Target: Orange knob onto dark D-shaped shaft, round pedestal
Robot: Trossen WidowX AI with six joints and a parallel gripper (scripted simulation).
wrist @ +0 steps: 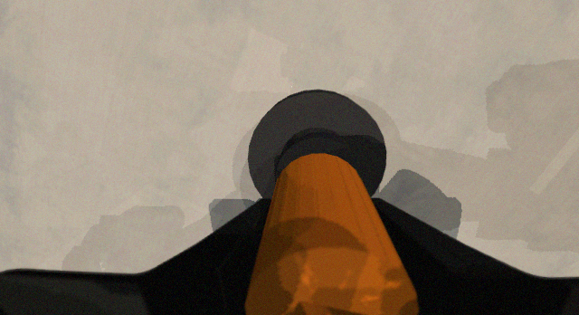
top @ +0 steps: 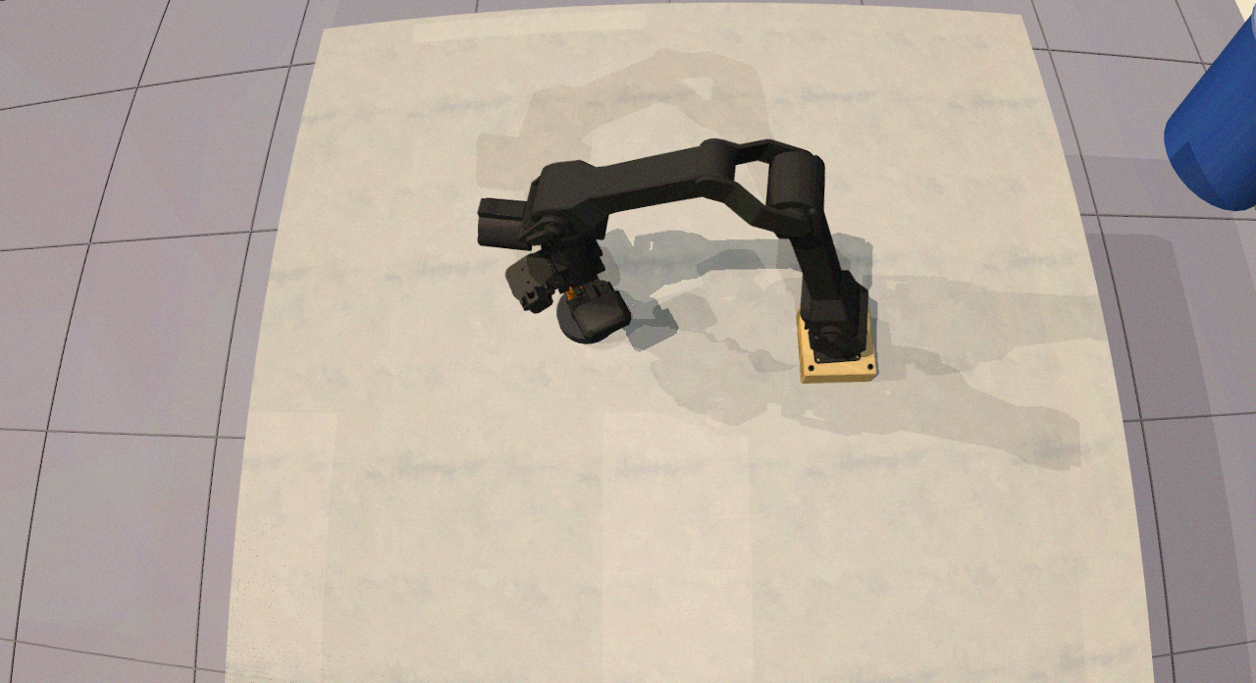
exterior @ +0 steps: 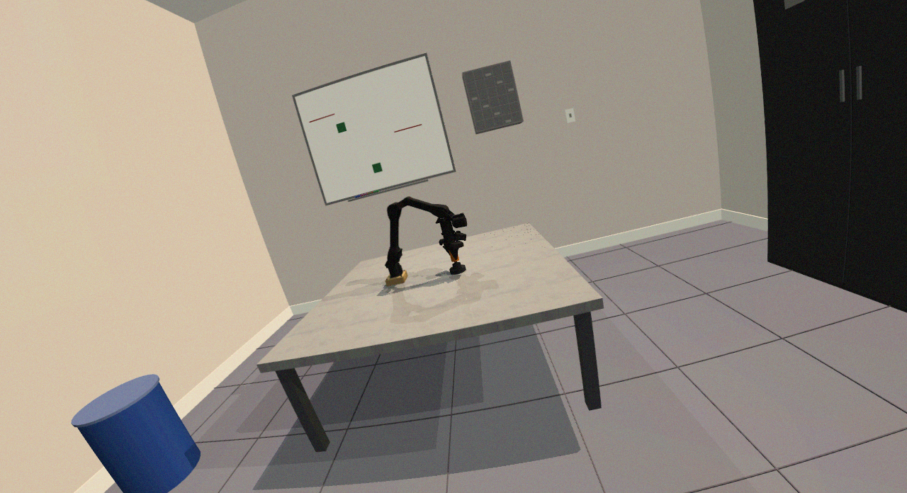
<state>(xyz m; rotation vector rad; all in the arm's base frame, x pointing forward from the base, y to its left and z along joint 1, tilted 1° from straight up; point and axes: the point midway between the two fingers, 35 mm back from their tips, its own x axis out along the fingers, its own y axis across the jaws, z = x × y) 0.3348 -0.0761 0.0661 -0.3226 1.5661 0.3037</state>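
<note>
Right now the orange knob is 20 mm above my gripper tip. From my gripper tip the other things lie so: dark round pedestal (40 mm below).
</note>
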